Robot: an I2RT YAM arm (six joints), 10 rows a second.
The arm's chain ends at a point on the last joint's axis. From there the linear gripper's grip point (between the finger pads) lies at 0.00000 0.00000 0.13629 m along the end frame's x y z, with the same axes.
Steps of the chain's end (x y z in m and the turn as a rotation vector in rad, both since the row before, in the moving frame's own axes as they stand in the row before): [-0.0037 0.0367 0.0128 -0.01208 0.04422 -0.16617]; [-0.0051 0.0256 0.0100 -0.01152 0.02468 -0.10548]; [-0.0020 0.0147 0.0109 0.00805 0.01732 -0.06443]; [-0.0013 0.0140 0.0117 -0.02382 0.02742 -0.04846]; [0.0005 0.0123 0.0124 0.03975 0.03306 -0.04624]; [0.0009 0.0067 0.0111 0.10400 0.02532 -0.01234]
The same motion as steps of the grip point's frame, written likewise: [0.0024 0.0378 0.0127 -0.01208 0.04422 -0.16617]; [-0.0017 0.0270 0.0099 -0.01152 0.02468 -0.10548]; [0.0003 0.0135 0.0109 0.00805 0.01732 -0.06443]; [0.0025 0.0172 0.0116 -0.02382 0.02742 -0.04846]; [0.0049 0.0068 0.0122 0.03975 0.03306 -0.04624]; [0.0043 -0.0075 0.0103 0.10400 0.02532 -0.01234]
